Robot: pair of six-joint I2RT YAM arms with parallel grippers.
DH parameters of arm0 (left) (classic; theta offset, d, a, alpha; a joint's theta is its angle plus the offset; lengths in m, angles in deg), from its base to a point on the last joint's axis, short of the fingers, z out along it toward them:
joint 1: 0 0.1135 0.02 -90
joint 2: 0 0 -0.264 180
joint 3: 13.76 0 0.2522 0
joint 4: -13.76 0 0.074 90
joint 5: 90 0 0 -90
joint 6: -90 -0.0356 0 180
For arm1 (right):
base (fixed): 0 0 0 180
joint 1: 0 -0.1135 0.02 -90
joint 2: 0 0 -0.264 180
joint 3: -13.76 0 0.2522 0
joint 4: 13.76 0 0.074 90
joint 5: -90 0 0 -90
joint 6: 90 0.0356 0 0
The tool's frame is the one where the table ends.
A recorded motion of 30 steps. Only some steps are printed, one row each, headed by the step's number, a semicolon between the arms.
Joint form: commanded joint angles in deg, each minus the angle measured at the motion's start. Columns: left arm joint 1, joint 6, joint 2, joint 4, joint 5, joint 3; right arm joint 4, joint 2, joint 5, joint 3, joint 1, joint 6.
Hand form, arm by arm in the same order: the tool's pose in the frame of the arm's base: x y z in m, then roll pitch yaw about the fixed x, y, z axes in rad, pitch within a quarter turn. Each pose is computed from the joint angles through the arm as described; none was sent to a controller.
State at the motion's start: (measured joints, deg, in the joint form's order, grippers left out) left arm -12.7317 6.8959 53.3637 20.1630 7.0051 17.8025; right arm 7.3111 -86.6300 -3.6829 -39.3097 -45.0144 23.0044
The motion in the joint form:
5: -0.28 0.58 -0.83 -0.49 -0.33 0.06; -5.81 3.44 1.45 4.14 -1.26 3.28
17: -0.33 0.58 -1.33 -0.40 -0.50 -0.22; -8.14 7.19 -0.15 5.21 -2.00 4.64
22: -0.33 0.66 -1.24 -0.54 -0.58 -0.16; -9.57 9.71 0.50 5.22 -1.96 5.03
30: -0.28 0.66 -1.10 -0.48 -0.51 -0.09; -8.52 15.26 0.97 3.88 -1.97 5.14
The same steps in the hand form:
5: 0.1945 -0.0492 0.2047 -2.5975 1.2657 -2.9240; 0.1864 0.1929 0.1503 2.8109 0.6375 -2.9171
17: 0.1932 -0.0490 0.2048 -2.5919 1.2709 -2.9167; 0.1821 0.1919 0.1642 2.7494 0.7121 -2.9791
22: 0.1935 -0.0490 0.2046 -2.5936 1.2676 -2.9165; 0.1815 0.1916 0.1769 2.6774 0.7580 -3.0243
30: 0.1939 -0.0489 0.2047 -2.5929 1.2673 -2.9162; 0.1781 0.1884 0.2060 2.5727 0.8292 -3.0935

